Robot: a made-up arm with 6 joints.
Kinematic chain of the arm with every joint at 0, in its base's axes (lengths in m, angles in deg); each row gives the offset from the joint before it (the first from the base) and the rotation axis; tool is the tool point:
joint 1: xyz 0 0 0.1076 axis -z
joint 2: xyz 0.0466 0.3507 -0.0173 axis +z
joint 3: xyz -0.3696 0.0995 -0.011 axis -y
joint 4: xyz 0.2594 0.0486 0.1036 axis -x
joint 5: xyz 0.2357 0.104 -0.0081 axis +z
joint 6: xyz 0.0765 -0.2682 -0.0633 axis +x
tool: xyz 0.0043 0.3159 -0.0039
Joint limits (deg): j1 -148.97..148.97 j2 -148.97..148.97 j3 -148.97..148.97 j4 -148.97..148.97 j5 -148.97..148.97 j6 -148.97..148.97
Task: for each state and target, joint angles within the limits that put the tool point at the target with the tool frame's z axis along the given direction. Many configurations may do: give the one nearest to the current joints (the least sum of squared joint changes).
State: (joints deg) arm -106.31 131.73 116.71 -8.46 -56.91 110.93
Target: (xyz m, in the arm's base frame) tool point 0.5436 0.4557 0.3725 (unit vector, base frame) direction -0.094 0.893 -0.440
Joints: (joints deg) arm -81.74 128.24 116.69 26.32 -13.33 83.94
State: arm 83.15 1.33 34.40 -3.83 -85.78 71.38
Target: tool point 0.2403 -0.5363 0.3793 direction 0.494 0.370 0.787
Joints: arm 136.69 -7.01 13.77 21.01 -51.14 31.95
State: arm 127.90 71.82 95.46 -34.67 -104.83 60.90
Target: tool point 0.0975 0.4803 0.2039 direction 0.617 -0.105 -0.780
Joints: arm 147.89 89.97 105.56 15.81 -120.17 93.31
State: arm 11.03 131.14 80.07 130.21 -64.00 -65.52
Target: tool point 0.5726 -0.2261 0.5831 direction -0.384 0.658 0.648
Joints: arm 24.34 148.84 72.37 148.97 -69.30 -64.96
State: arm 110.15 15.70 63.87 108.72 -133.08 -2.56
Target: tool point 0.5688 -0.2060 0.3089 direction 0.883 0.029 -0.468
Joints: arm 108.14 6.53 23.95 85.07 -137.75 34.26
